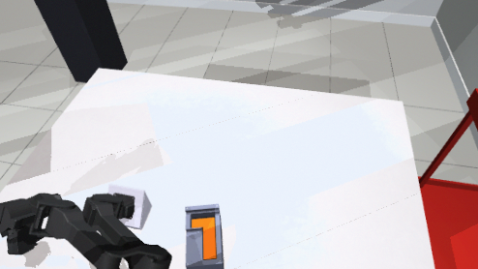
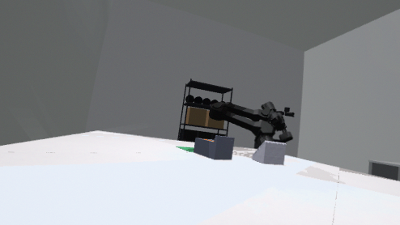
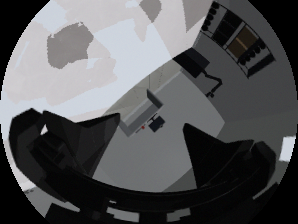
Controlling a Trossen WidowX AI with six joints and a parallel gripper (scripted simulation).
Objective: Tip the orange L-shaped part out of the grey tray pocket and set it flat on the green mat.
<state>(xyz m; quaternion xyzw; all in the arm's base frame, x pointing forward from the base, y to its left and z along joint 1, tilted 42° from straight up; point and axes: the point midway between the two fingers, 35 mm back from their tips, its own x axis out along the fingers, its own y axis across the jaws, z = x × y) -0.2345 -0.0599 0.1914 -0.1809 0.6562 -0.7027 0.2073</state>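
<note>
Right now my gripper tip is 51 cm short of the orange L-shaped part, 15 cm to the right of it and 10 cm above it. Also, from my gripper tip: green mat (56 cm ahead, 16 cm below).
</note>
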